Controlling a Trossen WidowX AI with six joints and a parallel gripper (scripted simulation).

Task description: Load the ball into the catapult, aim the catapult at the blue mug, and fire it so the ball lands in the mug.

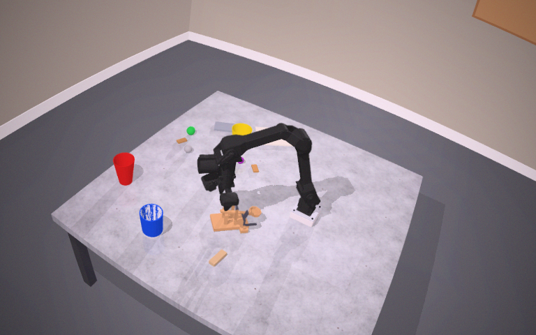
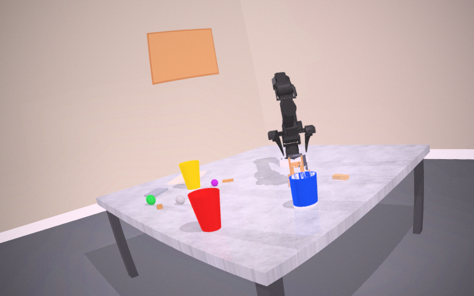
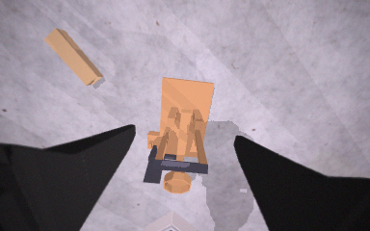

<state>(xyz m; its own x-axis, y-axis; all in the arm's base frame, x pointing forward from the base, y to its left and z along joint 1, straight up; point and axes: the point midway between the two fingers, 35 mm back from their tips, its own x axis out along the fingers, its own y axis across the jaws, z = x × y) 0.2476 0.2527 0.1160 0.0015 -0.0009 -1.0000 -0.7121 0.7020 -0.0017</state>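
My gripper tip is now 37 cm to the left of the purple ball, 14 cm short of it and 10 cm above it. Also, from my gripper tip: wooden catapult: 7 cm below, 6 cm behind, 5 cm to the right; blue mug: 20 cm to the left, 19 cm ahead, 9 cm below; red cup: 47 cm ahead, 9 cm below, 6 cm to the left.
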